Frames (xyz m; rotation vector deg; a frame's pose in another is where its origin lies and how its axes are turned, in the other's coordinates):
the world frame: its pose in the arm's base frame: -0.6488 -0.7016 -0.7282 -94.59 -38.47 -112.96
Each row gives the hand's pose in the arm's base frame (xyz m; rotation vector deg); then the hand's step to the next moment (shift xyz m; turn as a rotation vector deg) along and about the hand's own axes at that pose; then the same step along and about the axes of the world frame.
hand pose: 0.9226 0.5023 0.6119 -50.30 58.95 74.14
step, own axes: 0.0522 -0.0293 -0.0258 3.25 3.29 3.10
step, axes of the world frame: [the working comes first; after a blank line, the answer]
step, axes of the arm's base frame: 0.0258 -0.0100 -0.0590 -2.98 4.29 -1.92

-0.0618 0.0205 0.0040 -1.64 -5.32 0.22
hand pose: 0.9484 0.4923 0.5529 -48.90 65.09 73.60
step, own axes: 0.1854 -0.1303 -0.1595 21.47 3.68 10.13
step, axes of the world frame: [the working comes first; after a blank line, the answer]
step, axes of the arm's base frame: 0.0896 -0.1176 -0.2344 -3.57 16.09 -17.48

-0.2395 0.1323 -0.0439 -17.47 -15.72 4.99
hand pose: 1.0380 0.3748 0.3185 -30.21 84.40 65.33
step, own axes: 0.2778 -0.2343 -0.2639 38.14 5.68 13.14
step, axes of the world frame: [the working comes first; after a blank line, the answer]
step, axes of the arm's base frame: -0.0066 -0.2533 -0.3708 -8.03 24.02 -31.91

-0.3522 0.1657 -0.2241 -31.39 -25.57 4.55
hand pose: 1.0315 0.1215 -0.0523 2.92 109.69 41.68
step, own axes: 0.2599 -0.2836 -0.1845 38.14 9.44 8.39
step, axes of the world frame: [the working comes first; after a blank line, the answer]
step, axes of the arm's base frame: -0.1950 -0.2257 -0.3051 -13.09 24.89 -28.69

-0.2590 0.0280 -0.3379 -27.46 -29.28 1.79
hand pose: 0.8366 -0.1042 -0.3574 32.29 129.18 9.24
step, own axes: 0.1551 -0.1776 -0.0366 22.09 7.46 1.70
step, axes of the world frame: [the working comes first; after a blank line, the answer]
step, axes of the arm's base frame: -0.1794 -0.0872 -0.1309 -9.20 16.40 -13.89

-0.0965 -0.0567 -0.2107 -13.06 -19.33 1.51
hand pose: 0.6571 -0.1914 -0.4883 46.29 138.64 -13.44
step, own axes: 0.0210 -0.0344 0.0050 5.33 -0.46 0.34
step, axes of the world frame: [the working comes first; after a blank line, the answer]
step, axes of the arm's base frame: -0.0320 -0.0188 -0.0166 -3.60 2.17 -3.33

-0.0104 -0.0072 -0.0386 -2.82 -4.18 -1.82
